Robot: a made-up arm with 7 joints. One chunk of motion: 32 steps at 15 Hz.
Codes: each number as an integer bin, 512 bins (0 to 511) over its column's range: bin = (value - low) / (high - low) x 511, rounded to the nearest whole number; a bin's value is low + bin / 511 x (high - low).
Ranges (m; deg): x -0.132..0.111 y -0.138..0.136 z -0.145..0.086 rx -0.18..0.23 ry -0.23..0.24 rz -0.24..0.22
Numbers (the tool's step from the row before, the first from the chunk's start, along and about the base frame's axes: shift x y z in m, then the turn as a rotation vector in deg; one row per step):
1: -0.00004 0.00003 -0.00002 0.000 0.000 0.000
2: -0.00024 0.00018 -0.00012 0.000 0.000 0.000
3: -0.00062 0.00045 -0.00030 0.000 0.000 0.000
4: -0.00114 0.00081 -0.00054 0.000 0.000 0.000
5: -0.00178 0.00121 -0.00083 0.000 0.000 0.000
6: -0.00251 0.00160 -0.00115 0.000 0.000 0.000
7: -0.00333 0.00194 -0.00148 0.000 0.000 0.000
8: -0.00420 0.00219 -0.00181 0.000 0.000 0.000
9: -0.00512 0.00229 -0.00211 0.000 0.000 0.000
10: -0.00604 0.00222 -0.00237 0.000 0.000 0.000
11: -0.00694 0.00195 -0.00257 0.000 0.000 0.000
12: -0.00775 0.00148 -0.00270 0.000 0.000 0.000
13: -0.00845 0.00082 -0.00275 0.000 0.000 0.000
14: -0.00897 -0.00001 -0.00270 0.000 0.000 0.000
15: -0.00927 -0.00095 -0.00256 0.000 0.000 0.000
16: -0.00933 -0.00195 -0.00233 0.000 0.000 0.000
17: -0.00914 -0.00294 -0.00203 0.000 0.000 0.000
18: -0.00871 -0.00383 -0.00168 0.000 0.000 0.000
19: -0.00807 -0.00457 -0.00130 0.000 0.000 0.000
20: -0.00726 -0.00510 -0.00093 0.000 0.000 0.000
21: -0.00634 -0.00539 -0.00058 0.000 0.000 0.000
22: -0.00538 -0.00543 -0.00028 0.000 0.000 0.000
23: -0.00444 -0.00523 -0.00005 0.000 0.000 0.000
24: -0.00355 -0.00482 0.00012 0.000 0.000 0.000
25: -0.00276 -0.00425 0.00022 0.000 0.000 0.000
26: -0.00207 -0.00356 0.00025 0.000 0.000 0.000
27: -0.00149 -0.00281 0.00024 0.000 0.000 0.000
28: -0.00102 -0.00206 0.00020 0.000 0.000 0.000
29: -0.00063 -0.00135 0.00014 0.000 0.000 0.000
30: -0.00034 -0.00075 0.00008 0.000 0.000 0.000
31: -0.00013 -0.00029 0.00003 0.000 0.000 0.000
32: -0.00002 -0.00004 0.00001 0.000 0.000 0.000
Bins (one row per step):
1: 277 257 321 224 250 267
2: 277 258 320 224 250 267
3: 276 258 320 224 250 267
4: 275 259 320 224 250 267
5: 274 260 319 224 250 267
6: 272 260 318 224 250 267
7: 271 261 317 224 250 267
8: 269 261 317 224 250 267
9: 267 262 316 224 250 267
10: 265 262 316 224 250 267
11: 263 261 315 224 250 267
12: 261 260 315 224 250 267
13: 260 259 315 224 250 267
14: 259 257 315 224 250 267
15: 258 256 315 224 250 267
16: 258 254 316 224 250 267
17: 258 252 316 224 250 267
18: 259 250 317 224 250 267
19: 261 249 318 224 250 267
20: 262 248 319 224 250 267
21: 264 247 319 224 250 267
22: 266 247 320 224 250 267
23: 268 248 321 224 250 267
24: 270 248 321 224 250 267
25: 272 249 321 224 250 267
26: 273 251 321 224 250 267
27: 274 252 321 224 250 267
28: 275 254 321 224 250 267
29: 276 255 321 224 250 267
30: 277 256 321 224 250 267
31: 277 257 321 224 250 267
32: 278 257 321 224 250 267

